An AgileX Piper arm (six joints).
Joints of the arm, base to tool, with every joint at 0 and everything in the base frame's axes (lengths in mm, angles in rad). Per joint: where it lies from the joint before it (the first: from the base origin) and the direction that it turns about. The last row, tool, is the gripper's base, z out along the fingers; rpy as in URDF.
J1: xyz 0 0 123 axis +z
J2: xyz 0 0 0 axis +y
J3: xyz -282.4 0 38.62 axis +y
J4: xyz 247.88 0 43.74 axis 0.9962 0 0.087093
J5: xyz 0 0 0 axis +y
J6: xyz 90.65 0 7.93 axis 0.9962 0 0.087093
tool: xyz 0 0 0 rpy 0 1.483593 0
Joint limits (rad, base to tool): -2.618..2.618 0..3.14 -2.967..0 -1.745..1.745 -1.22..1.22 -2.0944..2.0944
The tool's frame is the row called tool.
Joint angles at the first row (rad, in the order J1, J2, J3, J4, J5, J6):
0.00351 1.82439 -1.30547 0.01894 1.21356 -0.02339
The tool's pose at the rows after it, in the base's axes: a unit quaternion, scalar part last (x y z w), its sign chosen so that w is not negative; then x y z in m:
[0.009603 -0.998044 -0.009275 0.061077 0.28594 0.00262 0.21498]
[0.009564 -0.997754 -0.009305 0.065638 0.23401 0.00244 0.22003]
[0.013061 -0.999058 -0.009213 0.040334 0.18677 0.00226 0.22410]
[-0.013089 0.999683 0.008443 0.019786 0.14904 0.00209 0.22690]
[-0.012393 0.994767 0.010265 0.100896 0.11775 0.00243 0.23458]
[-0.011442 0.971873 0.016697 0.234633 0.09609 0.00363 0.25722]
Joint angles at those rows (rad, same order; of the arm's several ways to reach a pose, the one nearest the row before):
0.00351 1.66183 -1.09828 0.01894 1.21687 -0.02339
0.00352 1.48355 -0.91129 0.01895 1.21729 -0.02338
0.00351 1.29114 -0.74954 0.01895 1.19733 -0.03026
0.00348 1.09444 -0.62197 0.01894 1.14619 -0.03017
0.00346 0.88650 -0.54206 0.02480 1.11170 -0.03020
0.00345 0.67215 -0.53358 0.04190 1.04619 -0.03234

